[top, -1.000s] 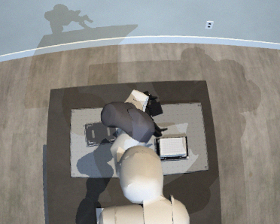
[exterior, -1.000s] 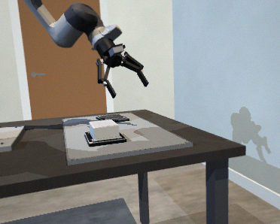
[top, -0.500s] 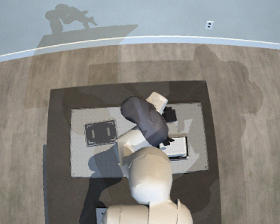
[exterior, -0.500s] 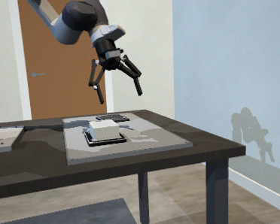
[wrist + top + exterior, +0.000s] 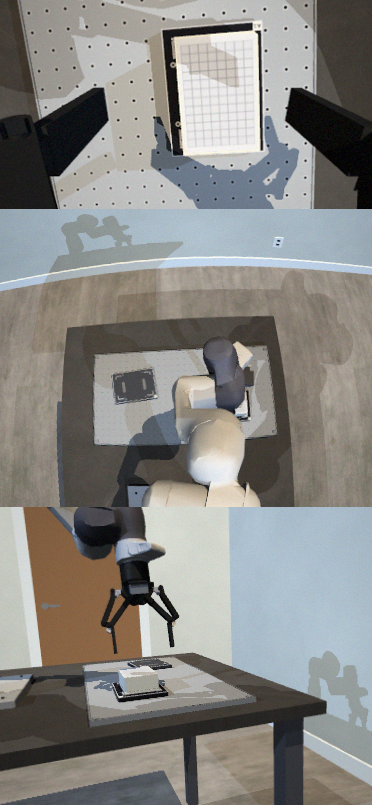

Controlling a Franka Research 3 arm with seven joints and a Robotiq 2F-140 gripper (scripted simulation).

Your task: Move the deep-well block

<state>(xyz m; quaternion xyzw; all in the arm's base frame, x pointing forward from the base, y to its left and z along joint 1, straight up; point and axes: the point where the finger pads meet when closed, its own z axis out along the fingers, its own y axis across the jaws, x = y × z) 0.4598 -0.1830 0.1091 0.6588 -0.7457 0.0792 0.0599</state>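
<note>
Right now my hand is 2 cm past the 96-well deep-well block and 8 cm above it. Also, from my hand: black plate nest: 9 cm ahead, 34 cm to the left, 11 cm below; then A1 mark: 8 cm behind, 7 cm to the right, 11 cm below.
</note>
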